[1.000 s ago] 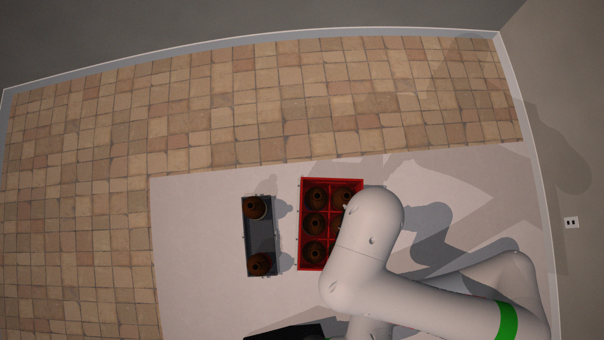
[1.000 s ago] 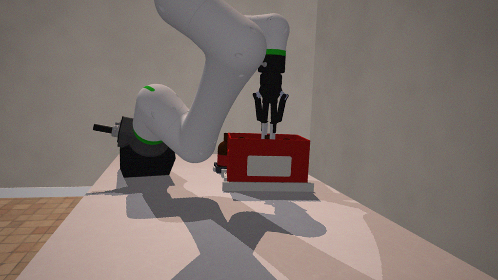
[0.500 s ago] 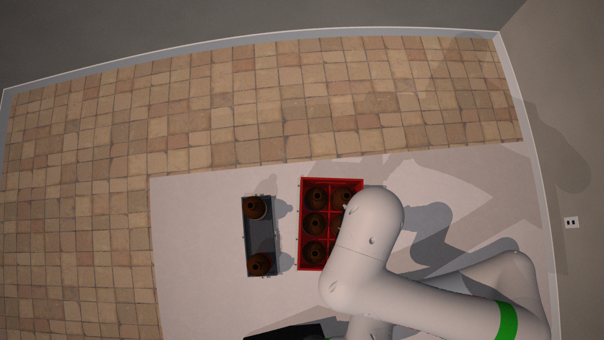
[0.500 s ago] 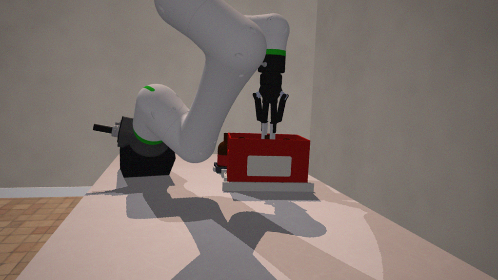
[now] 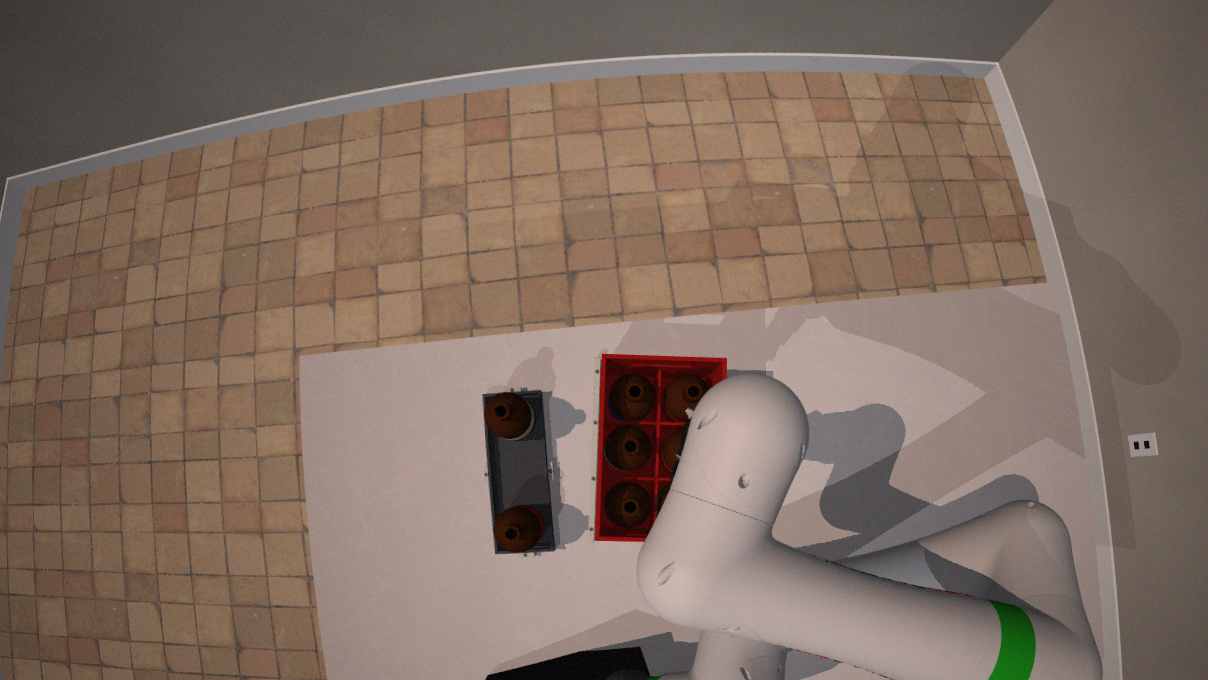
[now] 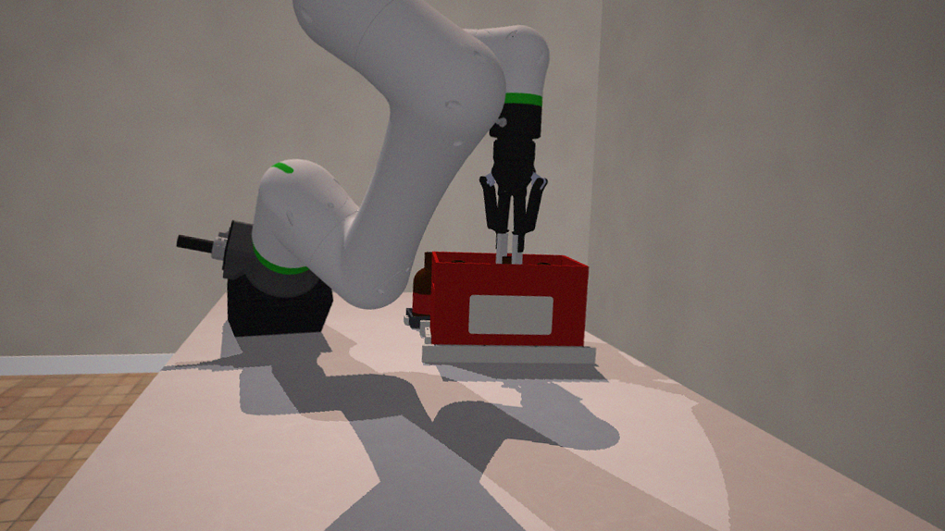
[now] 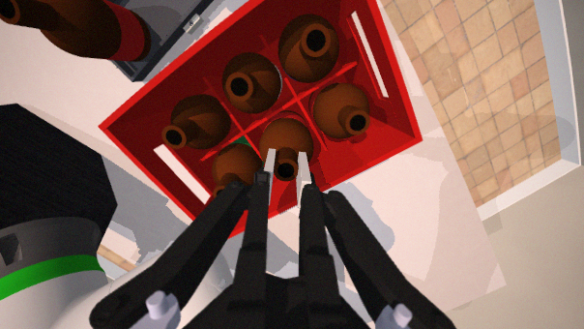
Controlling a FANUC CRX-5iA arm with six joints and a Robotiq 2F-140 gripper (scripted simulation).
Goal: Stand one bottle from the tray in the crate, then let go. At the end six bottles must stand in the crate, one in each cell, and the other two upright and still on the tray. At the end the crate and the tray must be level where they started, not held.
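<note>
Now: hand 10 mm short of the red crate, 40 mm to the right of it and 110 mm above it. Round my hand: dark grey tray (10 mm ahead, 270 mm to the left, 180 mm below).
</note>
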